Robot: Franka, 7 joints.
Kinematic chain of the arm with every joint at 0, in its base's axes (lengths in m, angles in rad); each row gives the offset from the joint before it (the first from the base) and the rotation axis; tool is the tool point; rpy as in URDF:
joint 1: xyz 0 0 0.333 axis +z
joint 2: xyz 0 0 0 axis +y
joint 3: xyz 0 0 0.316 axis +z
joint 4: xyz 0.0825 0 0 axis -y
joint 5: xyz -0.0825 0 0.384 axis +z
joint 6: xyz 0 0 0 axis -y
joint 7: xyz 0.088 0 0 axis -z
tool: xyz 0 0 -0.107 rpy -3.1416 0 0
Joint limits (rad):
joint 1: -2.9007..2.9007
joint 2: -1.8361..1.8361
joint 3: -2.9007..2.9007
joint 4: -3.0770..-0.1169
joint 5: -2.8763..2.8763
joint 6: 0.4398..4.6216
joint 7: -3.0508..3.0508
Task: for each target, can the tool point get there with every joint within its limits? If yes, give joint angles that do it. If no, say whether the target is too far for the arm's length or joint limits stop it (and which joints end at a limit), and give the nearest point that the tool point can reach.
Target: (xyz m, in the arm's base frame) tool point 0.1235 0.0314 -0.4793
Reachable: no: joint limits stop it (at a limit: joint 2) | nearest point 0.1545 0.0393 -0.3461 | short by 0.137 m
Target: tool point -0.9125 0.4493 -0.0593
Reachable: no: too far | nearest point -0.7181 0.3536 0.0243 | short by 0.232 m
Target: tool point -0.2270 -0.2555 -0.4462
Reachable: no: joint limits stop it (at a limit: joint 2) | nearest point -0.2215 -0.2493 -0.3584 | short by 0.088 m
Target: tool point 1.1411 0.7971 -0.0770
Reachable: no: too far | nearest point 0.6746 0.4713 0.0906 | short by 0.593 m
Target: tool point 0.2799 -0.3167 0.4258
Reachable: yes | joints 0.0334 -0.5957 -1.0053 -2.5969 -1.4660 2.8835 -1.3097
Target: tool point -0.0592 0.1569 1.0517
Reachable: yes | joints -1.5510 -1.0532 -0.1981 -1.2483 0.7049 1.8278 1.2480
